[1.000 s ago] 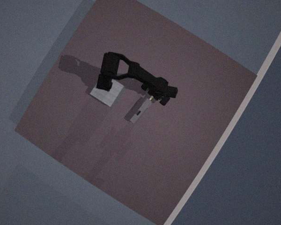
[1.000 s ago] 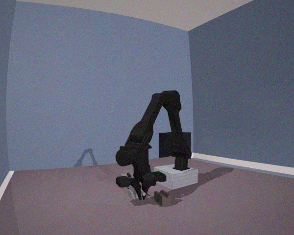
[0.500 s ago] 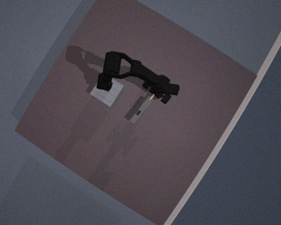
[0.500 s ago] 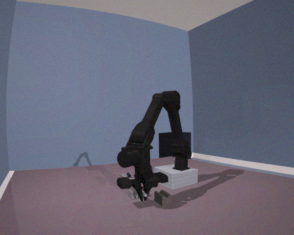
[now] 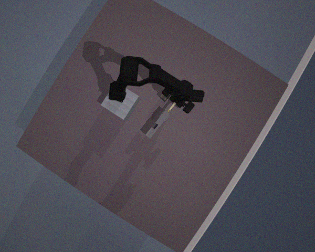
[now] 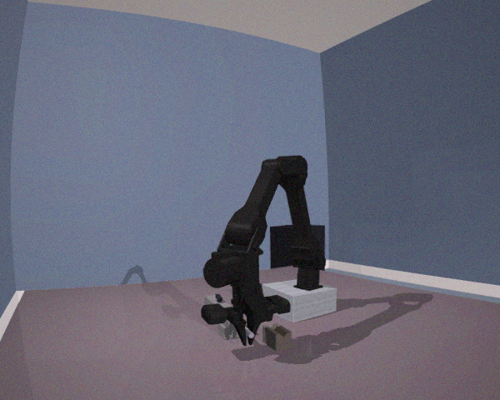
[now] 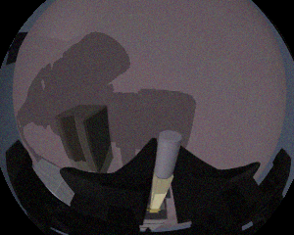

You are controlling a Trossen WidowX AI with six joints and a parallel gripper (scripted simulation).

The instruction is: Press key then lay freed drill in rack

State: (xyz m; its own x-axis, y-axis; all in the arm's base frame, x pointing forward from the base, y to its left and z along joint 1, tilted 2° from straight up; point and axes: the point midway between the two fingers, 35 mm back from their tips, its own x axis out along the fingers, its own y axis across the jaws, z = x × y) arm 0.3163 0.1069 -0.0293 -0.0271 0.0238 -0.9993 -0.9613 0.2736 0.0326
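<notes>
My gripper tip is now 7 cm past the slotted rack and 1 cm to the right of it. Round my gripper tip: dark key (6 cm behind, 19 cm to the right, 4 cm above).
</notes>
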